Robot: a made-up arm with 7 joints. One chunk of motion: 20 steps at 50 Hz.
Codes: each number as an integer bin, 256 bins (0 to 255) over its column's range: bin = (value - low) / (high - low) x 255, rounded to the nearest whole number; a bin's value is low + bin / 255 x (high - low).
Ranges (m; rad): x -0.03..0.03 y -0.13..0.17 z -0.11..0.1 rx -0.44..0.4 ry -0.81..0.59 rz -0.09..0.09
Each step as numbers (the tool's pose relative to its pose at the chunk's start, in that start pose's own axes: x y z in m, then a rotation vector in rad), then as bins.
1 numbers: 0.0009 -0.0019 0.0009 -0.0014 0.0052 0.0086
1 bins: 131 109 135 133 148 140
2 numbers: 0.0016 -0.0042 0.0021 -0.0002 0.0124 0.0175
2 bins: 134 107 136 134 150 152
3 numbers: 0.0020 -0.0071 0.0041 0.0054 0.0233 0.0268
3 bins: 136 104 139 135 152 165
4 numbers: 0.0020 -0.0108 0.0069 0.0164 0.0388 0.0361
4 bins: 136 101 142 139 155 179
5 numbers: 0.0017 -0.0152 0.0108 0.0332 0.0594 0.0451
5 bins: 135 98 147 144 158 191
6 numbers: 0.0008 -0.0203 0.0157 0.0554 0.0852 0.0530
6 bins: 131 93 153 150 163 203
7 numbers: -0.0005 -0.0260 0.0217 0.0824 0.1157 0.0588
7 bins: 125 88 160 159 169 211
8 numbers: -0.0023 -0.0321 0.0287 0.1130 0.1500 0.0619
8 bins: 118 83 168 168 175 215
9 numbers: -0.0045 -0.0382 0.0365 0.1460 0.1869 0.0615
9 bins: 108 78 178 178 182 215
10 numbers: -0.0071 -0.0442 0.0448 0.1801 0.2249 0.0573
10 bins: 97 73 188 188 188 209
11 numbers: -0.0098 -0.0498 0.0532 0.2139 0.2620 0.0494
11 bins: 86 68 198 199 195 197
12 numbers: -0.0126 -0.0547 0.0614 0.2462 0.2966 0.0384
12 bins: 74 64 208 208 202 182
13 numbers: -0.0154 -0.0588 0.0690 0.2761 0.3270 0.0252
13 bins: 62 61 217 217 207 163
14 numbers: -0.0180 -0.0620 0.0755 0.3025 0.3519 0.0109
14 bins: 51 58 225 225 212 143
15 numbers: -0.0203 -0.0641 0.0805 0.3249 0.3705 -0.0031
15 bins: 41 56 231 232 215 123
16 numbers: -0.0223 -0.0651 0.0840 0.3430 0.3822 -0.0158
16 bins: 33 55 236 238 217 105
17 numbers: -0.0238 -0.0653 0.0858 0.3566 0.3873 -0.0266
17 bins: 26 55 238 242 218 90
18 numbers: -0.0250 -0.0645 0.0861 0.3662 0.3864 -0.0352
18 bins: 21 56 238 245 218 78
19 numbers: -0.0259 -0.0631 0.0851 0.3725 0.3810 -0.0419
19 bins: 17 57 237 247 217 68
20 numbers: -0.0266 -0.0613 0.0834 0.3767 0.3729 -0.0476
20 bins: 14 58 235 248 215 60
